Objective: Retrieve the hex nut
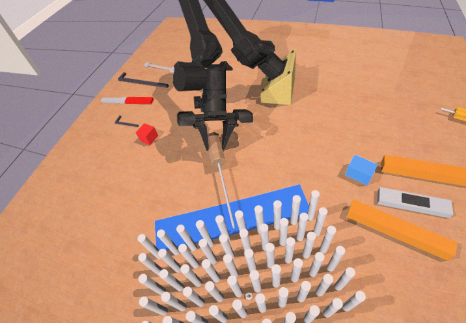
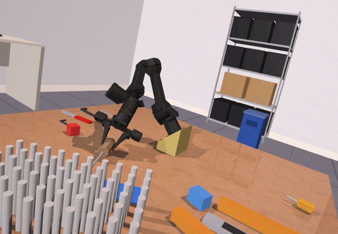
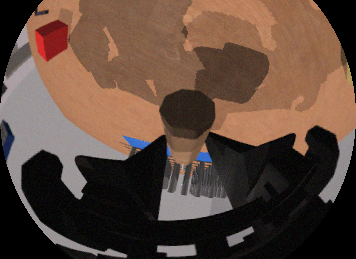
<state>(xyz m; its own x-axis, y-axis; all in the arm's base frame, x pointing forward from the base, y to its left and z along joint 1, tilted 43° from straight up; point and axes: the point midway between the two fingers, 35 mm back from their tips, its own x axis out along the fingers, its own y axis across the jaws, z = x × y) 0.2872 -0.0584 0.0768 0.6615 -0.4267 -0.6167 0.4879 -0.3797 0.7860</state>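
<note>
Now: gripper tip 150 mm short of the blue taped strip, 90 mm to the right of it and 40 mm above it. From my gripper tip the other things lie so: hex nut: 300 mm ahead, 180 mm to the left, 40 mm below; then hook tool: 90 mm ahead, 60 mm to the left, 10 mm below; then red cube: 230 mm to the right, 20 mm below, 20 mm behind.
</note>
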